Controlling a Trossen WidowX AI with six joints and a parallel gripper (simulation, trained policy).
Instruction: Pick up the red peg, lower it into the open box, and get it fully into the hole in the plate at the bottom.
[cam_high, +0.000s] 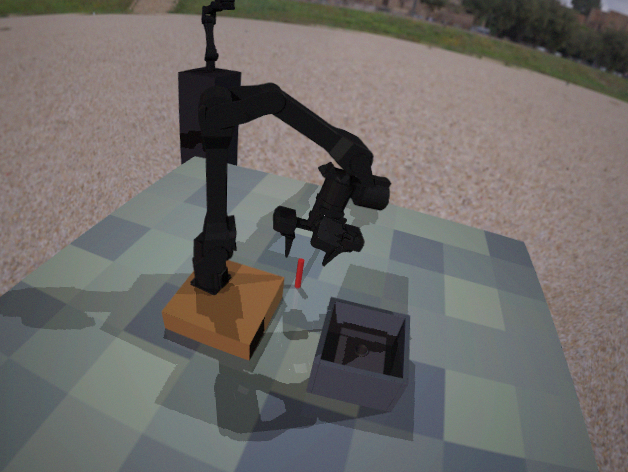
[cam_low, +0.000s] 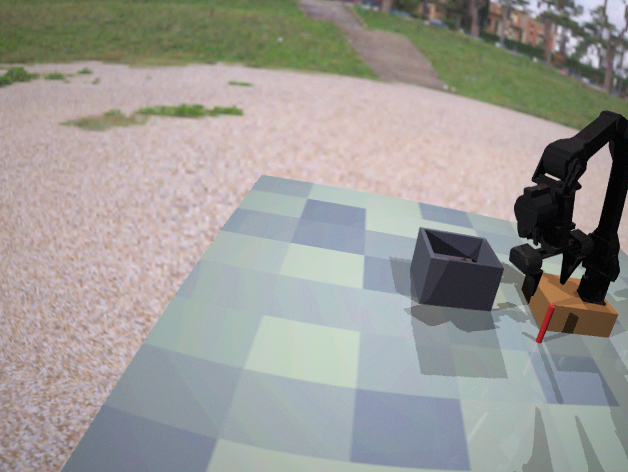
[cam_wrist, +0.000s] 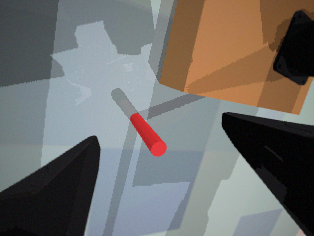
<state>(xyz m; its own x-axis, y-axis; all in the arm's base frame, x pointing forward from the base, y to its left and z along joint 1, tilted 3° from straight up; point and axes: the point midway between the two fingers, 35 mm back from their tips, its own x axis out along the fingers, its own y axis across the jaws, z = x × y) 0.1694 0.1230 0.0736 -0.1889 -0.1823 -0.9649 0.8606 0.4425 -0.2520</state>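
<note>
Now: gripper tip 2 cm past the red peg, 2 cm to the right of it and 6 cm above it. From my gripper tip the other things lie so: dark grey box 18 cm ahead, 13 cm to the right, 8 cm below; plate 18 cm ahead, 13 cm to the right, 6 cm below.
</note>
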